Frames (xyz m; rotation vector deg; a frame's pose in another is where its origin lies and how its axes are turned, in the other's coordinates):
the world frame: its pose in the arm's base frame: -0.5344 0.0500 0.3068 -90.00 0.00 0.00
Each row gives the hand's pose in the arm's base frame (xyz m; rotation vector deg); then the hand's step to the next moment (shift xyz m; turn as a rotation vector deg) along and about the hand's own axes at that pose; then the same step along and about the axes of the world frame.
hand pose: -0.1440 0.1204 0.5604 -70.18 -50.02 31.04
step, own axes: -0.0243 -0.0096 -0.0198 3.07 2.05 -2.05
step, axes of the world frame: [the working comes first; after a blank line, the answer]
step, axes of the arm's base frame: 0.0012 -0.0328 0.0006 3.62 1.75 -1.29

0.0012 -0.0006 -0.0328 3.62 1.29 1.75
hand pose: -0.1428 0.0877 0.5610 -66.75 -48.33 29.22
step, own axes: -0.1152 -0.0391 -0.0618 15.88 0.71 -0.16
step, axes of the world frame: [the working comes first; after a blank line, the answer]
step, axes of the arm's base frame: -0.0228 -0.1343 -0.0082 9.73 11.85 4.21

-0.0228 0.0082 -0.1343 9.73 -4.21 11.85
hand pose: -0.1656 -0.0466 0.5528 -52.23 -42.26 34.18
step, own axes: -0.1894 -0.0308 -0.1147 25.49 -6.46 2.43
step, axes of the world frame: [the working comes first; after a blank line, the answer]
step, axes of the arm's base frame: -0.0221 -0.2082 -0.0783 14.65 16.61 14.39

-0.0221 0.0783 -0.2082 14.65 -14.39 16.61
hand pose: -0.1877 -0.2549 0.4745 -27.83 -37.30 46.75
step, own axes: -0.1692 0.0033 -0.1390 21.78 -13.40 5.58
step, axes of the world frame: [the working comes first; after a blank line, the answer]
step, axes of the arm's base frame: 0.0080 -0.1520 -0.1574 14.08 10.00 19.67

0.0080 0.1574 -0.1520 14.08 -19.67 10.00
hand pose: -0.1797 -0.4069 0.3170 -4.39 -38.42 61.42
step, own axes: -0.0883 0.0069 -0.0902 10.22 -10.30 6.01
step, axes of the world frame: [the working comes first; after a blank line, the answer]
step, axes of the arm's base frame: 0.0167 -0.0468 -0.1163 7.92 1.84 13.44

0.0167 0.1163 -0.0468 7.92 -13.44 1.84
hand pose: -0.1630 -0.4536 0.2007 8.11 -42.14 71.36
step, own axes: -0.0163 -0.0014 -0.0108 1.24 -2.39 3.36
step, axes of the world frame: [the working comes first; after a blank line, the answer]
step, axes of the arm's base frame: 0.0038 -0.0085 -0.0173 0.85 -1.43 3.97

0.0038 0.0173 -0.0085 0.85 -3.97 -1.43
